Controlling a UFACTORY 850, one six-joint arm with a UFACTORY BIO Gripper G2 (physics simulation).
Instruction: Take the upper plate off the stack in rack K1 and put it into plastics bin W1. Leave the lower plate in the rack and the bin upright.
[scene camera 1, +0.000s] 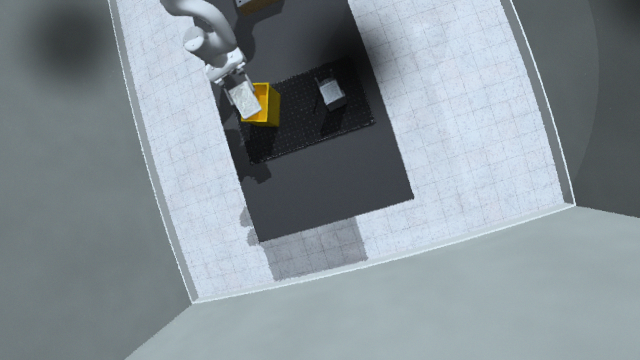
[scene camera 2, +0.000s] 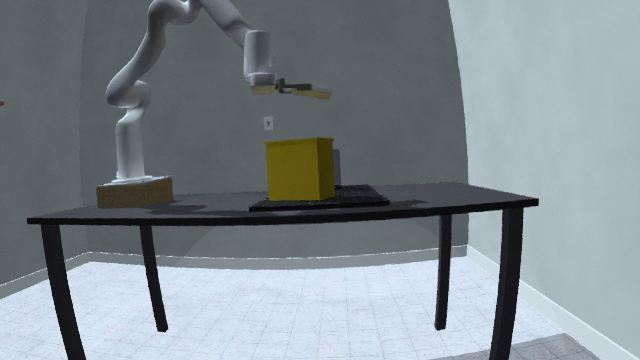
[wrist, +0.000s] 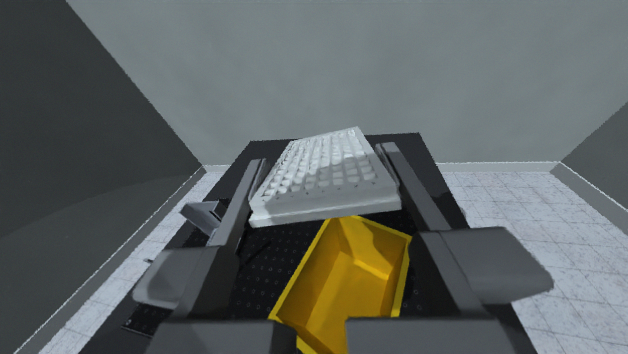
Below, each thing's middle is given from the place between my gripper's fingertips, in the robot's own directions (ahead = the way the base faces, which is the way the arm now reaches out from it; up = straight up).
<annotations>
The yellow plastics bin W1 (scene camera 2: 299, 169) lies 40 mm behind my hand, 20 mm to the right of it and 250 mm below it.
</annotations>
